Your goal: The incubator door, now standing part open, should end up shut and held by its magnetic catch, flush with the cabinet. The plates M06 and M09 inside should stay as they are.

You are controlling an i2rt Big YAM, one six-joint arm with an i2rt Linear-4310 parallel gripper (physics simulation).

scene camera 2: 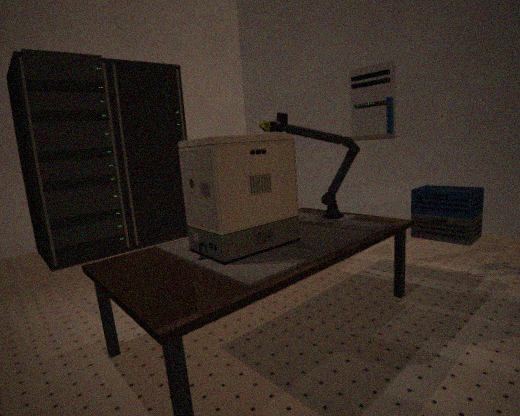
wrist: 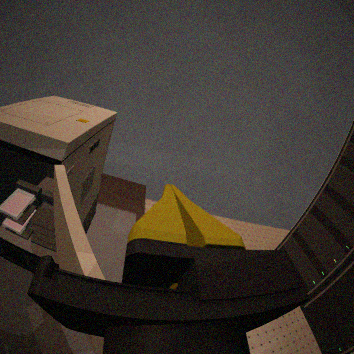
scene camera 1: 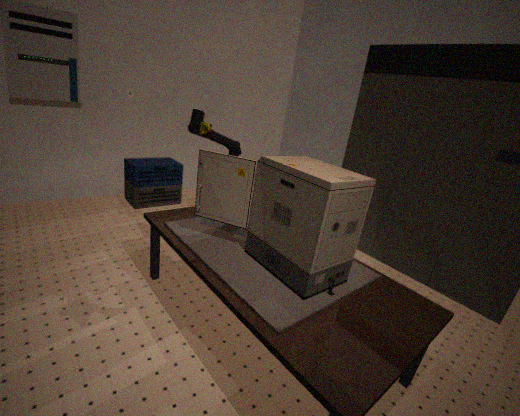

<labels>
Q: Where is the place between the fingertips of my gripper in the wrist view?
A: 167,190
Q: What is my gripper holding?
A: Nothing.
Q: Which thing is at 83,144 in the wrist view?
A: A beige incubator.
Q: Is my gripper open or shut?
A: Shut.
</labels>
